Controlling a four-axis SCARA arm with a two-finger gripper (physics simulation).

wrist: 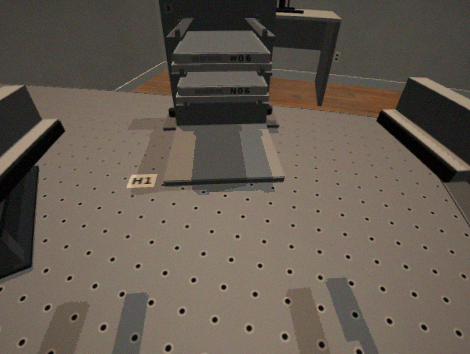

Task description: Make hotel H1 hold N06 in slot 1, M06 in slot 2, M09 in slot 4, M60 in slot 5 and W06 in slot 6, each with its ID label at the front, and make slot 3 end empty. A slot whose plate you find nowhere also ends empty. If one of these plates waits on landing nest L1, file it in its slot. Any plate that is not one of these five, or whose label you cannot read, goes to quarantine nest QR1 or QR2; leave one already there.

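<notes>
Hotel H1 (217, 114) stands at the top centre, its upper part cut off by the view's edge. A grey plate labelled W06 (222, 58) lies in slot 2, label at the front. Below it, a grey plate labelled N06 (222, 91) lies in slot 1, label at the front. Above W06, the bare side rails of slot 3 (180, 28) hold no plate. M06, M09, M60, nest L1 and the quarantine nests cannot be made out in this view. My gripper (226, 100) is open and empty, its fingers wide apart at the left and right, in front of the hotel.
An H1 tag (142, 180) lies left of the hotel's base plate (217, 155) on the perforated table (240, 220). A dark block (22, 225) shows at the left edge, partly behind the left finger. A side desk (312, 16) stands behind on the right.
</notes>
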